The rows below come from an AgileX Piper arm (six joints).
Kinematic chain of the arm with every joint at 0, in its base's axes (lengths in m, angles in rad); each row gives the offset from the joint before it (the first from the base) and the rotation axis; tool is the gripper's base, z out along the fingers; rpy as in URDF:
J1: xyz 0 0 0.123 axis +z
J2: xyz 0 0 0 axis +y
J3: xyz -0.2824 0 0.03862 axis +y
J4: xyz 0.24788 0 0.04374 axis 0.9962 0 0.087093
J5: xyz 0 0 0 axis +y
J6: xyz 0.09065 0 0.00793 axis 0.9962 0 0.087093
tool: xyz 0 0 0 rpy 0 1.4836 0
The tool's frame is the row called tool.
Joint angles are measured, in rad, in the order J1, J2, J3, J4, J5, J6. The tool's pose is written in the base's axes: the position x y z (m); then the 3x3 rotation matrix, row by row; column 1 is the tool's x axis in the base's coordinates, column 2 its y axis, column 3 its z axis. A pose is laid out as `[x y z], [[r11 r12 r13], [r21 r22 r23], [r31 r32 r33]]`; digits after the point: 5 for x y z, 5 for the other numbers.
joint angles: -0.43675 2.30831 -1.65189 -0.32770 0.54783 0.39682
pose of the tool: [0.43102 -0.21804 0.10976], [[-0.74386 0.57550 0.33981], [0.47141 0.81221 -0.34363], [-0.47376 -0.09542 -0.87547]]
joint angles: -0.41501 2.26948 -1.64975 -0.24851 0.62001 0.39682
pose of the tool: [0.43052 -0.20390 0.12427], [[-0.72810 0.60494 0.32236], [0.52842 0.79489 -0.29820], [-0.43663 -0.04678 -0.89842]]
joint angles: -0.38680 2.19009 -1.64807 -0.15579 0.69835 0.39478
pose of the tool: [0.42954 -0.18476 0.15760], [[-0.70026 0.62709 0.34116], [0.57704 0.77857 -0.24668], [-0.42031 0.02412 -0.90706]]
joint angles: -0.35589 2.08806 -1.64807 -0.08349 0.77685 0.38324
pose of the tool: [0.42468 -0.16354 0.20128], [[-0.68485 0.62136 0.38065], [0.59326 0.77877 -0.20386], [-0.42311 0.08621 -0.90197]]
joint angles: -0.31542 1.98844 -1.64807 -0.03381 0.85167 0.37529
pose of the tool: [0.41663 -0.13839 0.24269], [[-0.68586 0.59478 0.41932], [0.58736 0.79262 -0.16358], [-0.42966 0.13410 -0.89298]]
